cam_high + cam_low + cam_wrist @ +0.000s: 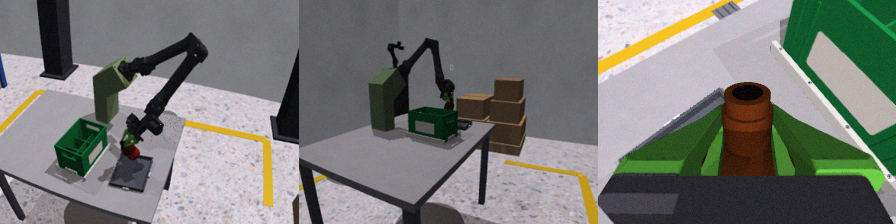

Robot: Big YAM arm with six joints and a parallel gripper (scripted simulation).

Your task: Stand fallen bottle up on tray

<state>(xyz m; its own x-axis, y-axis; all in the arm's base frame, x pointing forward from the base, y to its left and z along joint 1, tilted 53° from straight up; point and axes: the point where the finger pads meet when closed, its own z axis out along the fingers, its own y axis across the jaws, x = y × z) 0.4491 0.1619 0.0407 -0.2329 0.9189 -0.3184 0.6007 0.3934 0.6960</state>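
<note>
The brown bottle lies 20 mm behind my hand, 20 mm to the left of it and 50 mm below it. The rest, counted from my hand: green crate (20 mm behind, 260 mm to the right, 120 mm below); then dark tray (50 mm to the left, 190 mm below).
</note>
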